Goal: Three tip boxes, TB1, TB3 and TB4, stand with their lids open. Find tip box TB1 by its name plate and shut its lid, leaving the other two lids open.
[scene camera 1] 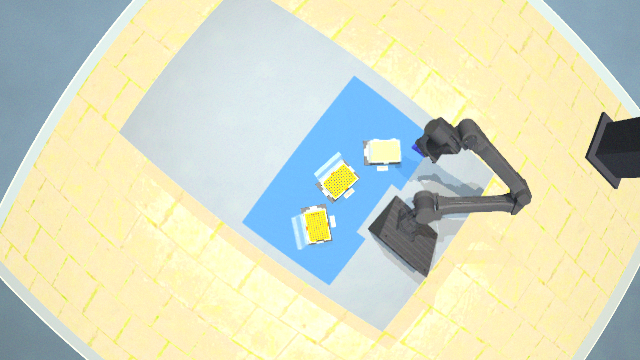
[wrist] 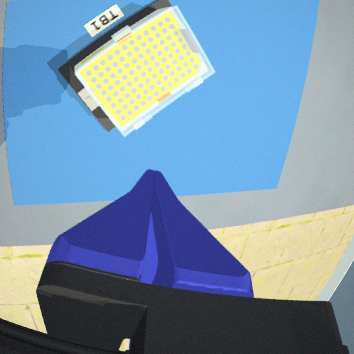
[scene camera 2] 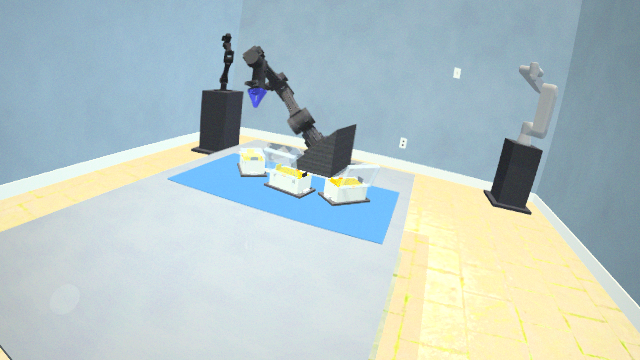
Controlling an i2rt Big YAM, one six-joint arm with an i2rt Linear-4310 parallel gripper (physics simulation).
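Where they show: gripper, fingertip midpoint: [scene camera 1: 412,146] [wrist: 150,180] [scene camera 2: 255,107]; arm's base, link origin: [scene camera 1: 405,225] [scene camera 2: 318,146].
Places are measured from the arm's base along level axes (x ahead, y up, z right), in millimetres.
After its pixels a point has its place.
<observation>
Tip box TB1 [scene camera 1: 384,152] @(x 227, y -16, z 195 mm) [scene camera 2: 252,163] @(x 278, y -45, z 176 mm) [wrist: 142,70] @(x 219, y -16, z 205 mm) is white with yellow tips. Its clear lid lies down over the tips. Its name plate [scene camera 1: 382,169] @(x 184, y -91, z 147 mm) [wrist: 104,20] @(x 187, y -92, z 152 mm) reads TB1 in the wrist view. A middle tip box [scene camera 1: 340,181] [scene camera 2: 289,179] @(x 384, y -31, z -15 mm) has its clear lid [scene camera 1: 328,167] @(x 380, y -3, z 22 mm) [scene camera 2: 281,157] @(x 400, y 38, z 13 mm) raised. Another tip box [scene camera 1: 317,226] [scene camera 2: 345,190] @(x 367, y -29, z -200 mm) also has its clear lid [scene camera 1: 298,232] @(x 346, y 52, z -238 mm) [scene camera 2: 361,176] @(x 347, y 15, z -241 mm) raised. Their name plates cannot be read. My gripper [scene camera 1: 414,150] @(x 183, y 155, z 232 mm) [scene camera 2: 255,106] @(x 183, y 155, z 232 mm) [wrist: 150,180] @(x 183, y 155, z 232 mm) is shut and empty, above and to one side of TB1, apart from it.
The boxes stand on a blue mat [scene camera 1: 345,107] @(x 452, y -94, z 279 mm) [scene camera 2: 350,227] @(x 499, y -94, z -252 mm) on a grey table [scene camera 1: 210,100] @(x 952, y -97, z -3 mm) [scene camera 2: 200,280] @(x 898, y -97, z -20 mm). The arm's dark wedge base [scene camera 1: 410,245] @(x -45, y 50, z -57 mm) [scene camera 2: 335,152] @(x 82, y 8, z -95 mm) stands beside the mat. Black pedestals [scene camera 2: 220,120] [scene camera 2: 517,175] with other arms stand farther off.
</observation>
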